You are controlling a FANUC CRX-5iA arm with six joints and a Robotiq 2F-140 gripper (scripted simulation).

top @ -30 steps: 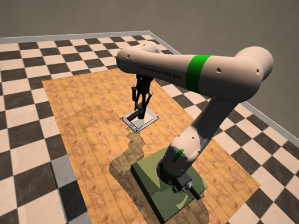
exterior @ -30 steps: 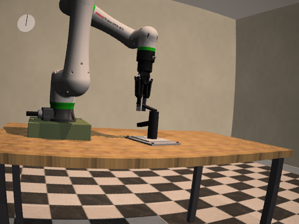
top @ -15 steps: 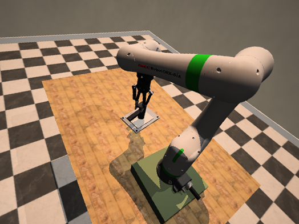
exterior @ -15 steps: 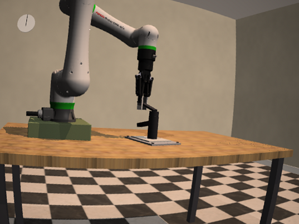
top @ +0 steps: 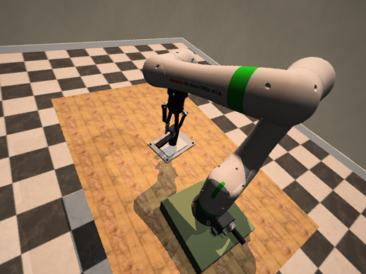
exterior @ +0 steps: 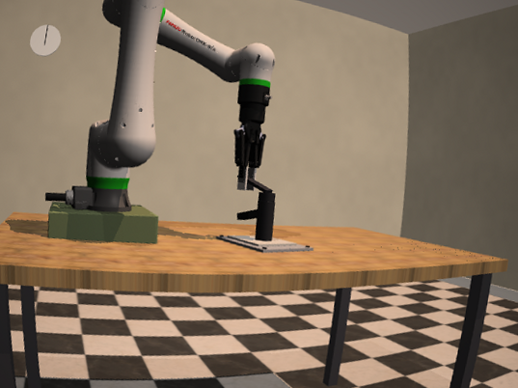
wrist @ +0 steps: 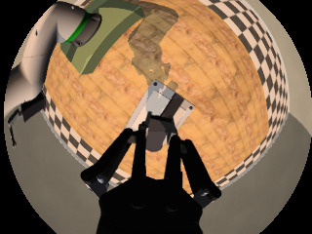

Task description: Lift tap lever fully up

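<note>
Now: the lever 2 cm to the right of my hand, 1 cm below it and 1 cm ahead of it.
</note>
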